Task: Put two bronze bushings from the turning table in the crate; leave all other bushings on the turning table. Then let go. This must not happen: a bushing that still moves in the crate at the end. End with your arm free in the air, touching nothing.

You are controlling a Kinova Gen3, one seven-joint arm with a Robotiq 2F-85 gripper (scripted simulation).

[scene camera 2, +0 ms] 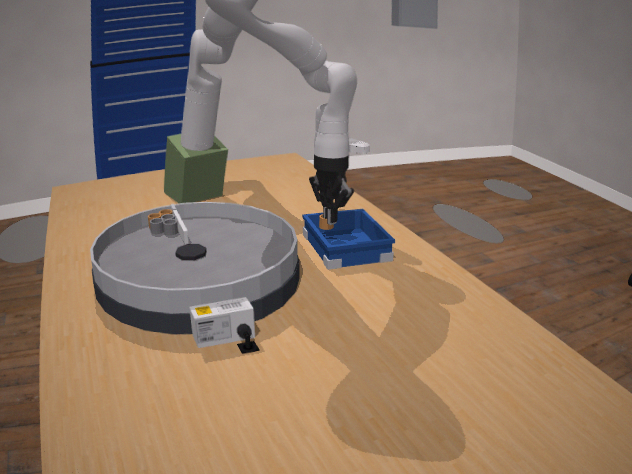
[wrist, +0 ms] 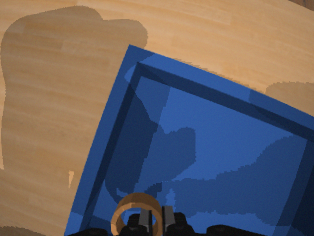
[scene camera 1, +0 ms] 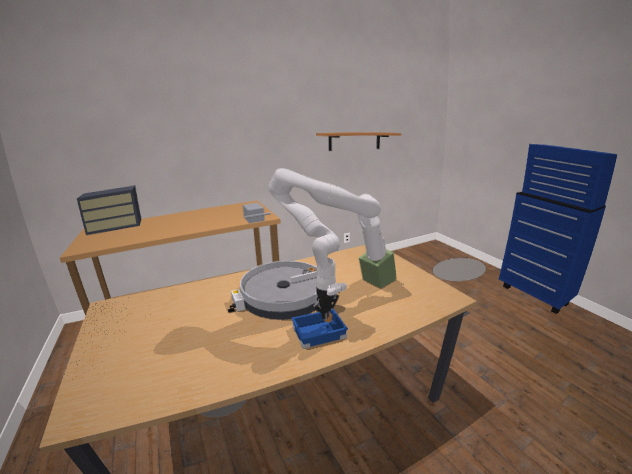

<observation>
I see my gripper (scene camera 2: 330, 223), a blue crate (scene camera 1: 313, 330) and a grey turning table (scene camera 1: 263, 285).
The blue crate shows as well in the wrist view (wrist: 215, 150).
</observation>
